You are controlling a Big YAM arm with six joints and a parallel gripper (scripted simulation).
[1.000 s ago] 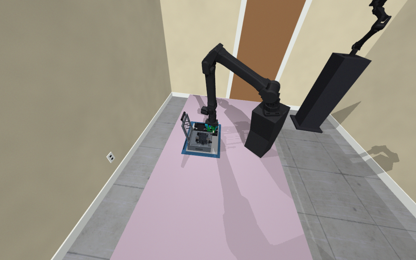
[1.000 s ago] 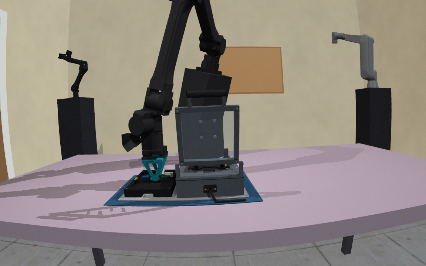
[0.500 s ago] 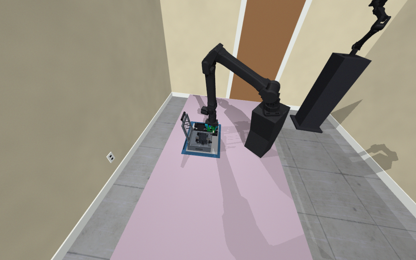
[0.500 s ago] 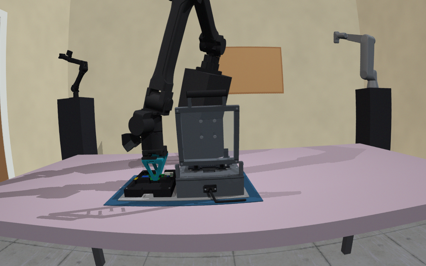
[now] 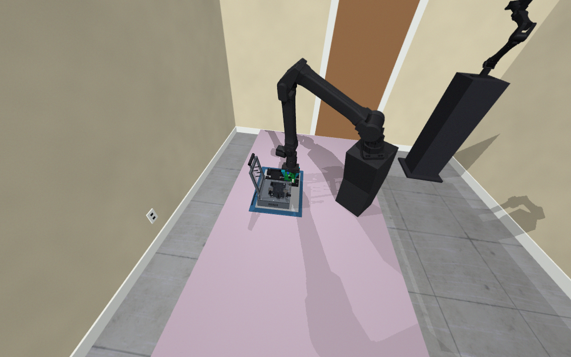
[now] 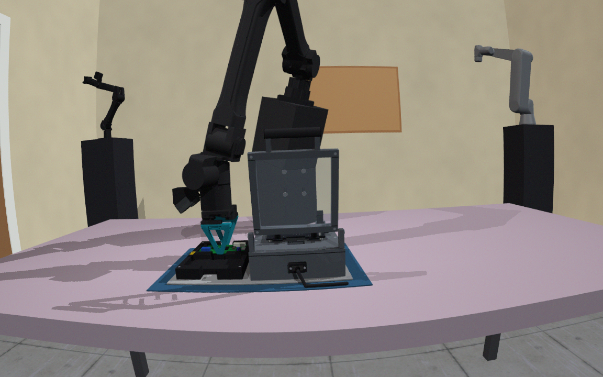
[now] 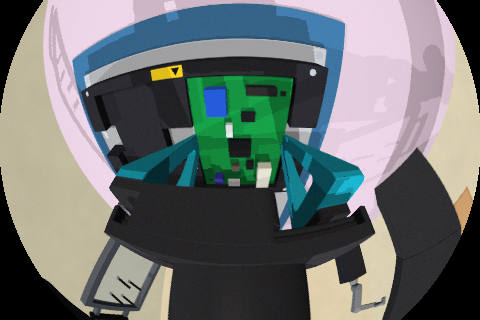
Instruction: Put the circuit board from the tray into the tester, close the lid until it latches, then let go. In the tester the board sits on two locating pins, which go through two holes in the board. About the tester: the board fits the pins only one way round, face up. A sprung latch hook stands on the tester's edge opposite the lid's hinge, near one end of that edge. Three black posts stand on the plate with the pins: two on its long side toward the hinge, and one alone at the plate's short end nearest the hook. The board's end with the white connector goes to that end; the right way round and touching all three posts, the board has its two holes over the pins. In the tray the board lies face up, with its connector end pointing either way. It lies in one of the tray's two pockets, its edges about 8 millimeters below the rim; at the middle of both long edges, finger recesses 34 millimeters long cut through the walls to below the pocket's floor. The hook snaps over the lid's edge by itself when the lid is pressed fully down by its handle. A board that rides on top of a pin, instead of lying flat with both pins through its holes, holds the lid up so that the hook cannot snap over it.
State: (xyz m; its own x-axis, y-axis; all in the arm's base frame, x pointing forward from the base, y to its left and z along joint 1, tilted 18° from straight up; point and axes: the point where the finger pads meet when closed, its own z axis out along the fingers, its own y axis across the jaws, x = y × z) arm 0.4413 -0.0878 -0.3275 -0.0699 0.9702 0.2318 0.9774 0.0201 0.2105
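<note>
The pin plate is 180 mm to the left of my hand, 50 mm ahead of it and 40 mm above it. Round my hand: lid: 180 mm to the left, 170 mm ahead, 160 mm above; green circuit board: right at my hand.
</note>
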